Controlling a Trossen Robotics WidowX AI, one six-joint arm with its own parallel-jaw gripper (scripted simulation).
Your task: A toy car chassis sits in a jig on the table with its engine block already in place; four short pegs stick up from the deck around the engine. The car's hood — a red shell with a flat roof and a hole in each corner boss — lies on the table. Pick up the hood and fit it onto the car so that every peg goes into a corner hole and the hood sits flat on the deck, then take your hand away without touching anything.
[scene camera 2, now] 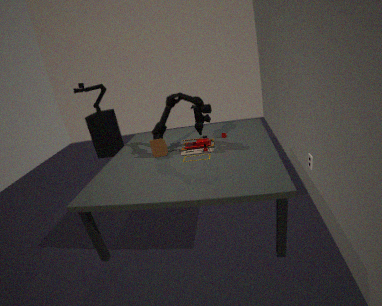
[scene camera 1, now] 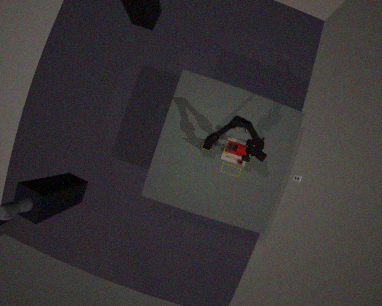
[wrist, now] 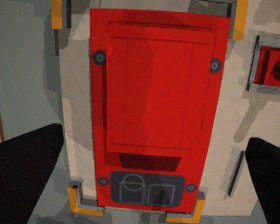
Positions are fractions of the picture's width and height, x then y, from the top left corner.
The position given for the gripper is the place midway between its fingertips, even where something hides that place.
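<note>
Gripper (wrist: 0.56,0.63) open, holding nothing. A red hood (wrist: 0.56,0.35) is also visible.
</note>
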